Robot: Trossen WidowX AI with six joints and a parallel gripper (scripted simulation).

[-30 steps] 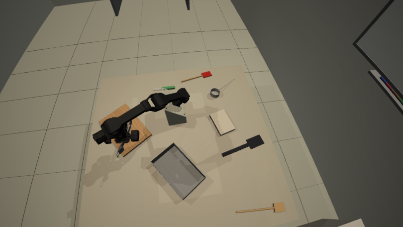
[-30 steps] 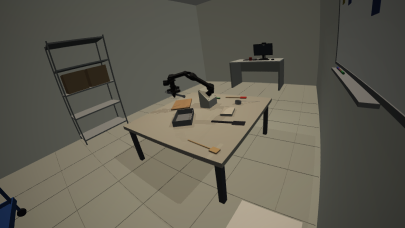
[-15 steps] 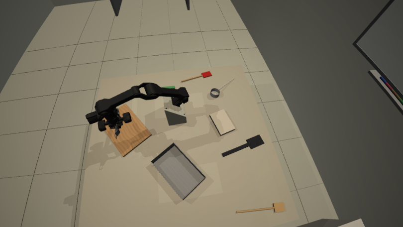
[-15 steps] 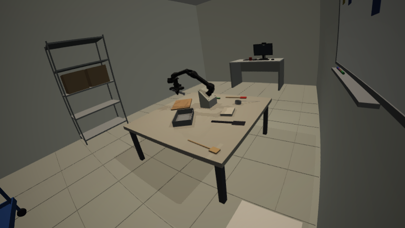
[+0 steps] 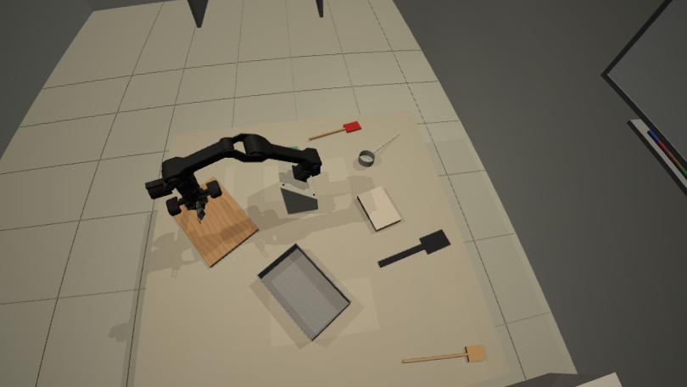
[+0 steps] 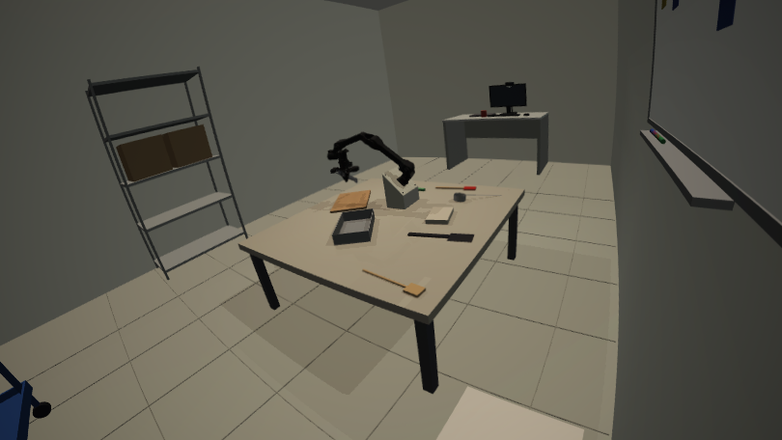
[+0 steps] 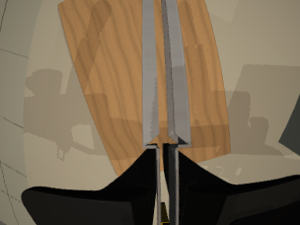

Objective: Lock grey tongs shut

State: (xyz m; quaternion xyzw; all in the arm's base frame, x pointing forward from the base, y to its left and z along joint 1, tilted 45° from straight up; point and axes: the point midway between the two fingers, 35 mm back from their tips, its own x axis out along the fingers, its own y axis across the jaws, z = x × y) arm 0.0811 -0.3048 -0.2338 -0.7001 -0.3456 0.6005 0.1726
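Now: the wooden board 150 mm below my gripper tip, 40 mm behind it and 20 mm to the right of it. Round my gripper tip: roasting tin: 350 mm ahead, 310 mm to the left, 130 mm below; block: 690 mm to the left, 140 mm below, 80 mm ahead; green-handled tool: 340 mm behind, 300 mm to the left, 150 mm below.
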